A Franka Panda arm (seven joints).
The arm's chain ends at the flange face. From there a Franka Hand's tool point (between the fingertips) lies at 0.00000 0.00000 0.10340 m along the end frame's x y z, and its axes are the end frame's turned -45 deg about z.
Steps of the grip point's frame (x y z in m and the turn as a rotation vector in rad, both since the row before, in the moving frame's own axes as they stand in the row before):
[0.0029, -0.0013, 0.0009, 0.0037, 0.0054, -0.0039]
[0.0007, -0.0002, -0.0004, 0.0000, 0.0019, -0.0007]
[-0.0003, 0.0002, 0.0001, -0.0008, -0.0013, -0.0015]
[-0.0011, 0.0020, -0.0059, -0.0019, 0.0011, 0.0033]
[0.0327, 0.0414, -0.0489, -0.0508, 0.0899, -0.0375]
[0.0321, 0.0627, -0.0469, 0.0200, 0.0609, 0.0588]
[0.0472, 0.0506, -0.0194, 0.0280, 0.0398, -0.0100]
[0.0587, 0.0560, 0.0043, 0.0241, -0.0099, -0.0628]
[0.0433, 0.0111, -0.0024, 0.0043, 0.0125, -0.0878]
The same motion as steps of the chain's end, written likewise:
[0.0010, -0.0023, 0.0009, 0.0064, 0.0012, -0.0039]
[0.0002, -0.0005, -0.0004, 0.0013, 0.0013, -0.0007]
[0.0000, 0.0002, 0.0001, -0.0015, -0.0004, -0.0015]
[0.0004, 0.0021, -0.0059, -0.0006, 0.0021, 0.0033]
[0.0422, 0.0092, -0.0483, 0.0276, 0.0995, -0.0375]
[0.0639, 0.0275, -0.0467, 0.0572, 0.0289, 0.0588]
[0.0683, 0.0074, -0.0193, 0.0479, 0.0083, -0.0100]
[0.0836, -0.0009, 0.0043, 0.0100, -0.0240, -0.0628]
[0.0379, -0.0215, -0.0024, 0.0119, 0.0058, -0.0878]

